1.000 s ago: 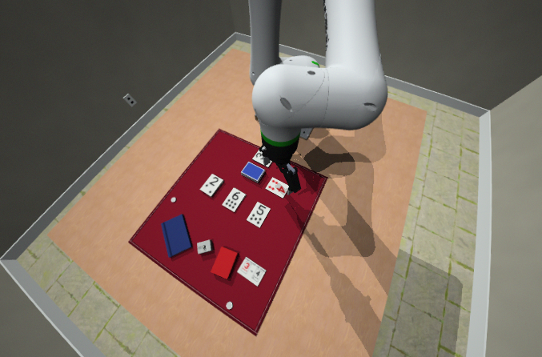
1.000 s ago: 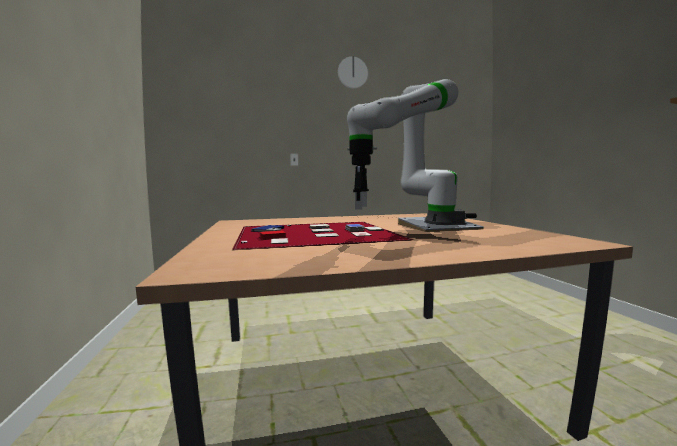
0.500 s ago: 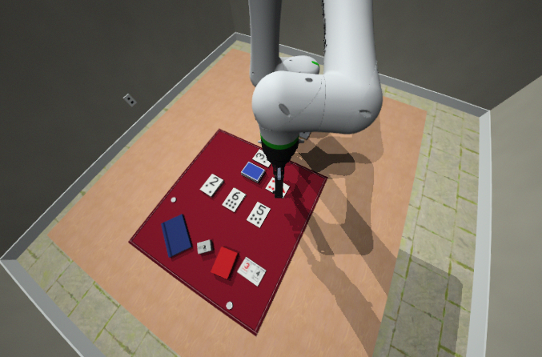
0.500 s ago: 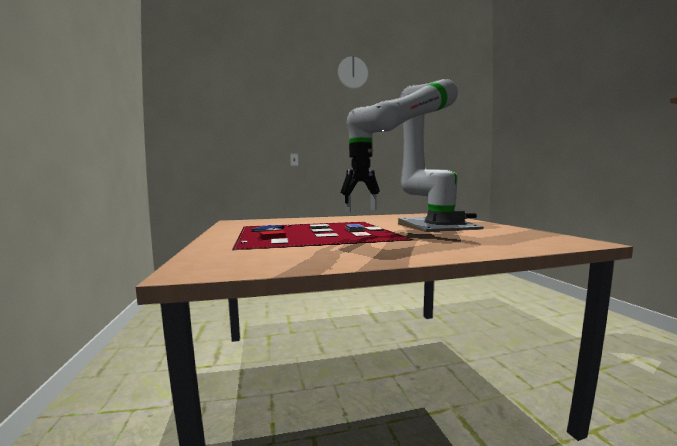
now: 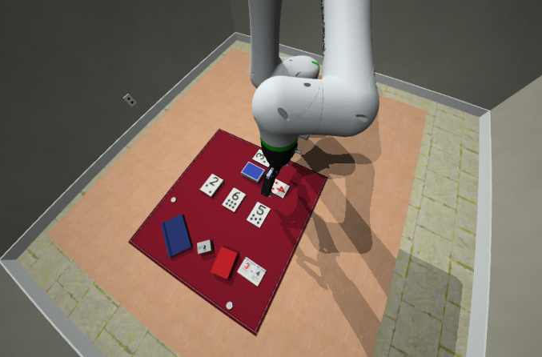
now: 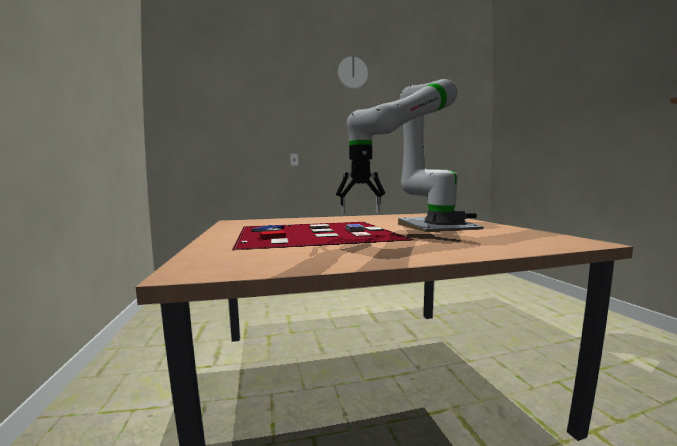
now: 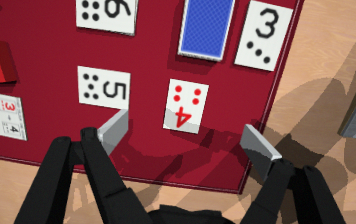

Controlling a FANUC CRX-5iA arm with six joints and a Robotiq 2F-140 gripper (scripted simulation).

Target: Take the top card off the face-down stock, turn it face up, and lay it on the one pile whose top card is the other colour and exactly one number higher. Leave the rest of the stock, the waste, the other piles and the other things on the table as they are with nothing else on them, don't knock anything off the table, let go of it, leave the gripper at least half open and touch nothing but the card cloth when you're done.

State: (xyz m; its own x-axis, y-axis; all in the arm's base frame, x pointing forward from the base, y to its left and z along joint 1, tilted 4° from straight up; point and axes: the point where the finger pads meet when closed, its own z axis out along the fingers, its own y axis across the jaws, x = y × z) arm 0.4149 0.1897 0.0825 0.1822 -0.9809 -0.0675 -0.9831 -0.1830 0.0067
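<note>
Right now my hand is 190 mm short of the red card cloth, 110 mm above it and 90 mm to the left of it. Also, from my hand: red box (360 mm ahead, 90 mm below, 30 mm to the left); small white box (370 mm ahead, 80 mm below, 70 mm to the right); blue notebook (410 mm ahead, 190 mm to the right, 90 mm below).
</note>
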